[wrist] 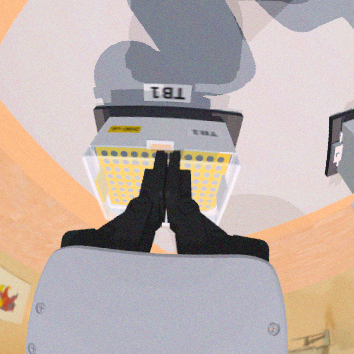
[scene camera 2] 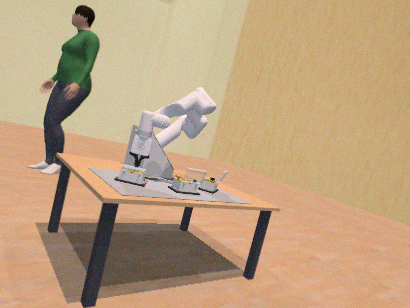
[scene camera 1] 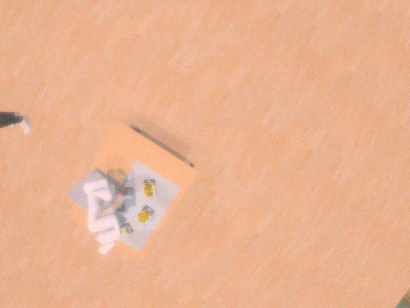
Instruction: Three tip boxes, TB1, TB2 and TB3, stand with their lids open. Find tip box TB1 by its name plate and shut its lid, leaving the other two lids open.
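Frame: origin at the arm's base, x ahead, y left, z up, level; millimetres.
Seen in the pictures: gripper, between the fingertips: (wrist: pixel 168 166) (scene camera 2: pixel 136 167); arm's base, origin of its link: (scene camera 2: pixel 155 144).
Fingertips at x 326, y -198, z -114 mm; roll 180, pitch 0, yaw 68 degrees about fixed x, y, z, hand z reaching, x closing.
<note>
Pixels of each thing's middle, then the offset from my fingertips to it. "*": a spot on its surface instead. Level surfaces: height alone.
- Tip box TB1, middle of its body: (wrist: pixel 162 160) (scene camera 2: pixel 132 174) (scene camera 1: pixel 122 230) 20 mm ahead, 18 mm right, 38 mm down
- name plate, a spot on its surface: (wrist: pixel 167 93) * 29 mm back, 5 mm left, 75 mm down
- middle box, middle of its body: (scene camera 2: pixel 184 185) (scene camera 1: pixel 143 214) 79 mm ahead, 268 mm left, 44 mm down
- far box, middle of its body: (scene camera 2: pixel 207 184) (scene camera 1: pixel 147 189) 46 mm back, 497 mm left, 44 mm down
- grey mat, height of its surface: 77 mm down
- wooden table, height of its surface: 80 mm down
Tip box TB1 (scene camera 1: pixel 126 229) (scene camera 2: pixel 131 176) (wrist: pixel 167 131) stands under my gripper; the name plate (wrist: pixel 167 93) on the mat in front of it reads TB1. Its clear lid (scene camera 2: pixel 134 167) (wrist: pixel 231 172) lies over the yellow tip rack, down or nearly down; I cannot tell whether it is fully seated. My gripper (scene camera 2: pixel 137 164) (wrist: pixel 168 166) is shut and empty, its tips at the lid's front edge near the orange latch. The middle box (scene camera 1: pixel 145 215) (scene camera 2: pixel 185 185) and the far box (scene camera 1: pixel 149 188) (scene camera 2: pixel 209 185) have their lids up; their names are not readable.
A grey mat (scene camera 1: pixel 167 187) (scene camera 2: pixel 111 184) lies on the wooden table (scene camera 1: pixel 120 140) (scene camera 2: pixel 87 171). In the wrist view a neighbouring box (wrist: pixel 348 150) shows at the right edge. A person in green (scene camera 2: pixel 78 57) stands behind the table.
</note>
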